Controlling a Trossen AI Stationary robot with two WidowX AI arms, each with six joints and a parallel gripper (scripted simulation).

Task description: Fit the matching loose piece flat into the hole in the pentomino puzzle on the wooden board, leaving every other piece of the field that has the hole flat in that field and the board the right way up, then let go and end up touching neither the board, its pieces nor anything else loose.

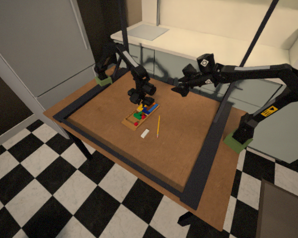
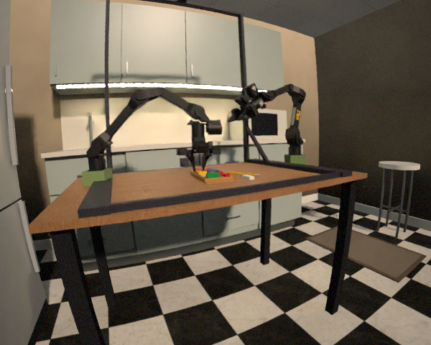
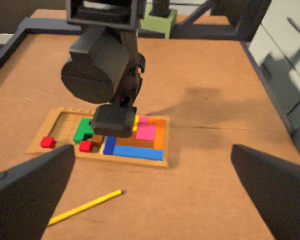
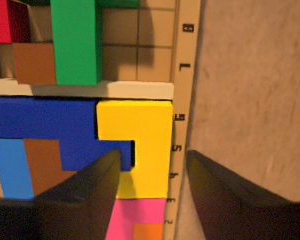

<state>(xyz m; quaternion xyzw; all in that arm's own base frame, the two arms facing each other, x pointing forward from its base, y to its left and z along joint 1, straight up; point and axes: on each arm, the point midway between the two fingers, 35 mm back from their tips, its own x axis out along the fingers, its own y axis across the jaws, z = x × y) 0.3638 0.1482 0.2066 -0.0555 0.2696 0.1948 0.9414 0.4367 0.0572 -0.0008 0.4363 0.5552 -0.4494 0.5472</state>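
The yellow piece is 4 cm below my right hand and 1 cm to the left of it. The rest, counted from my right hand: yellow pencil 18 cm to the left, 7 cm ahead, 5 cm below; then green piece 7 cm ahead, 4 cm below, 3 cm to the left; then white eraser 17 cm ahead, 15 cm to the left, 5 cm below.
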